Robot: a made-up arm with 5 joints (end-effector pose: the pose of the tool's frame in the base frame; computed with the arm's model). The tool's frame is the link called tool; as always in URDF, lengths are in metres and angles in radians. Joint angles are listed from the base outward.
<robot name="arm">
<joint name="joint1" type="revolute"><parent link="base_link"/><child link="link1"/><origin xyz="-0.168 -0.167 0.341"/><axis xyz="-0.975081 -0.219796 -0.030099"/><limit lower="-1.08" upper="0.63"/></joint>
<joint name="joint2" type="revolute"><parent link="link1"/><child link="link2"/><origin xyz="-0.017 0.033 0.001"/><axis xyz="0 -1 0"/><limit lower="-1.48" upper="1.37"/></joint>
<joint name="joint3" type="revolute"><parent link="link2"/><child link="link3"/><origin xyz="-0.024 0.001 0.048"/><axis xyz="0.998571 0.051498 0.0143"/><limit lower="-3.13" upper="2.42"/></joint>
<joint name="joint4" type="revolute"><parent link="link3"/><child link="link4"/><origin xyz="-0.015 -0.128 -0.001"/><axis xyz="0 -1 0"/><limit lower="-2.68" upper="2.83"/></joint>
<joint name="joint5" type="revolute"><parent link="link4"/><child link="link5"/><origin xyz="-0.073 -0.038 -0.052"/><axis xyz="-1 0 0"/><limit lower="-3.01" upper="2.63"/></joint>
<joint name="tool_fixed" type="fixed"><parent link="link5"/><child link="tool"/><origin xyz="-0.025 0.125 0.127"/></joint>
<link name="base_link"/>
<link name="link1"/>
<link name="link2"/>
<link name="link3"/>
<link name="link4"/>
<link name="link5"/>
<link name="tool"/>
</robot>
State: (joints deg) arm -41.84 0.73 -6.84 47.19 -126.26
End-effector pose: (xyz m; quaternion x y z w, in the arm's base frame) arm -0.2814 -0.4133 0.1475 0.9274 -0.2391 0.2357 0.1651
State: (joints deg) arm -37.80 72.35 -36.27 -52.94 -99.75
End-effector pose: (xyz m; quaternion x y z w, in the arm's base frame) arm -0.5040 -0.3323 0.3184 0.8147 -0.2379 -0.1828 0.4963
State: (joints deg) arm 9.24 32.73 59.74 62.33 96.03
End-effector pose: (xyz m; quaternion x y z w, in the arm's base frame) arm -0.0719 -0.0117 0.2841 -0.1771 -0.3818 -0.5196 0.7436
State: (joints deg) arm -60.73 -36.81 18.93 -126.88 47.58
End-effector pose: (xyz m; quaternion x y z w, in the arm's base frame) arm -0.0814 -0.2756 0.4083 0.1695 0.5026 0.8476 0.0165
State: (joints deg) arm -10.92 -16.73 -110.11 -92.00 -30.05
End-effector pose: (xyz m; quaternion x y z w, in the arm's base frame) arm -0.0725 -0.0212 0.4781 -0.4865 0.3582 -0.5635 0.5634
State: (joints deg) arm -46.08 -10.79 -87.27 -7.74 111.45
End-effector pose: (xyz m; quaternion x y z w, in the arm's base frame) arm -0.3022 -0.4113 0.3455 -0.9615 -0.0174 0.1638 0.2201
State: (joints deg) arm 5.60 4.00 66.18 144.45 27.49
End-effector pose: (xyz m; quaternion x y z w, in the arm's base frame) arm -0.1514 -0.0715 0.3602 0.1180 -0.6897 -0.6526 0.2907
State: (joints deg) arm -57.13 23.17 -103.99 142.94 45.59
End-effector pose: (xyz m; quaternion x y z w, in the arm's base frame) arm -0.1223 -0.2122 0.3901 -0.3453 -0.9261 -0.0111 0.1517
